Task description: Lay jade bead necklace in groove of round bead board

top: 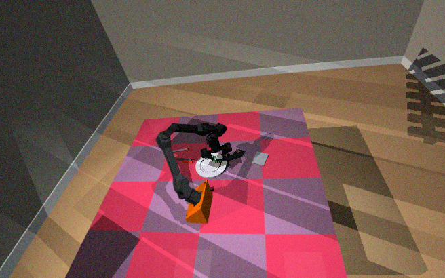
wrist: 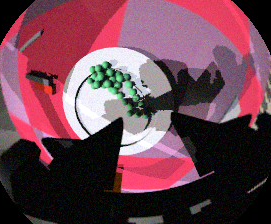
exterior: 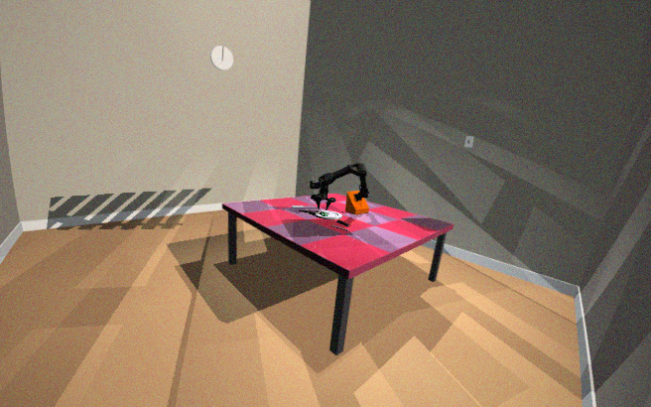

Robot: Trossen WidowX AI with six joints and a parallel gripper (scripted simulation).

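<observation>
My gripper tip is 50 mm to the right of the round white bead board, 30 mm above it and 20 mm past it. Round my gripper tip: red-handled tool 230 mm to the left, 30 mm below, 30 mm ahead; then flat grey pad 260 mm to the right, 30 mm below, 20 mm ahead; then thin white rod 290 mm to the left, 130 mm ahead, 30 mm below.
</observation>
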